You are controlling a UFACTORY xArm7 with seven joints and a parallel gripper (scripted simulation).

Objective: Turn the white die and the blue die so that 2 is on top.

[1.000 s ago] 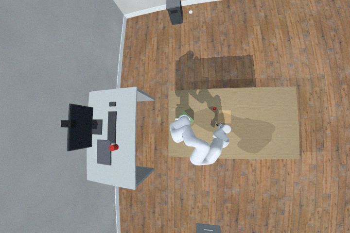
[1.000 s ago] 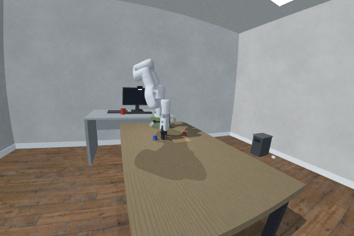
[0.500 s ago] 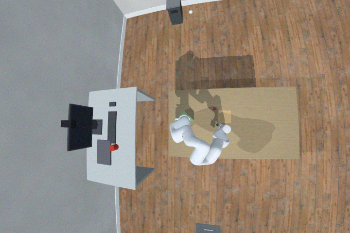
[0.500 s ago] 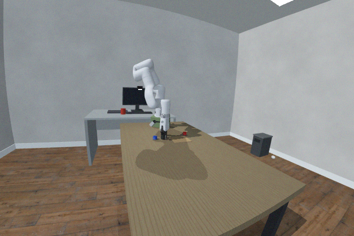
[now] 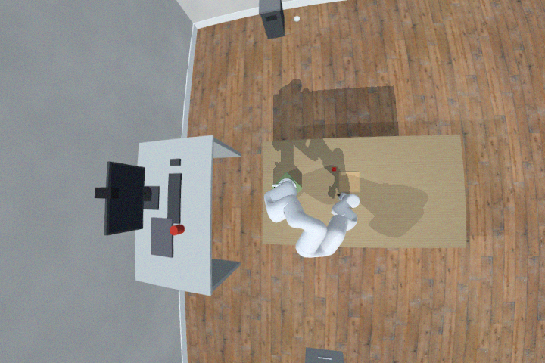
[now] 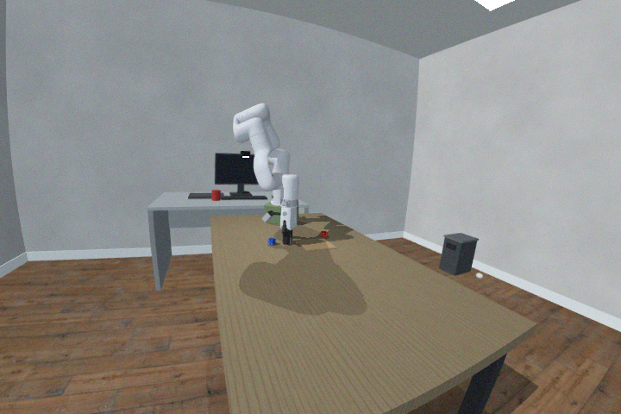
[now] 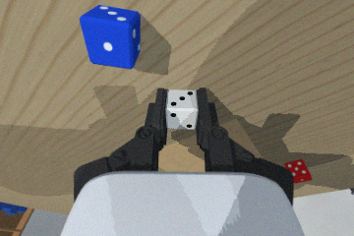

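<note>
The tan mat lies 13 cm to the left of my hand, 3 cm ahead of it and 2 cm below it. The rest, counted from my hand: red die (21 cm to the left, 8 cm behind, 1 cm below); then white die (1 cm below); then blue die (7 cm to the right, 1 cm below).
</note>
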